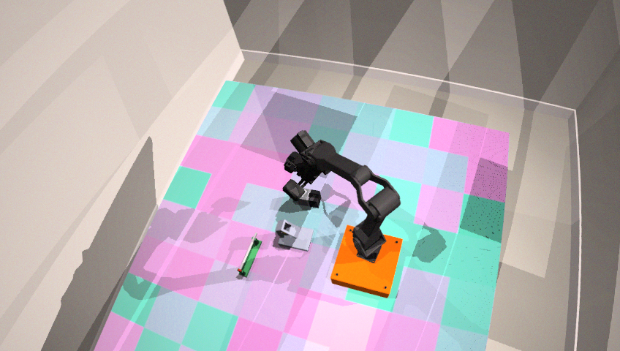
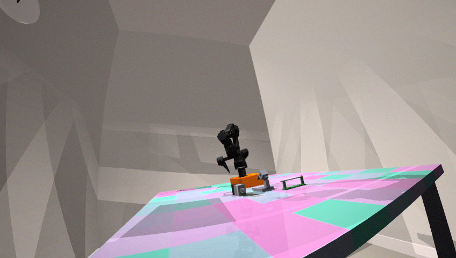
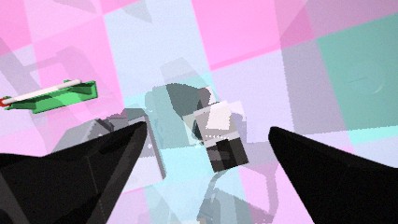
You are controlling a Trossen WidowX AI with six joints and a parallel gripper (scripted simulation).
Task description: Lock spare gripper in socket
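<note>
The spare gripper is 11 cm below my gripper tip. From my gripper tip the other things lie so: grey mount: 2 cm behind, 15 cm to the left, 8 cm below; then green rack: 8 cm ahead, 28 cm to the left, 11 cm below.
</note>
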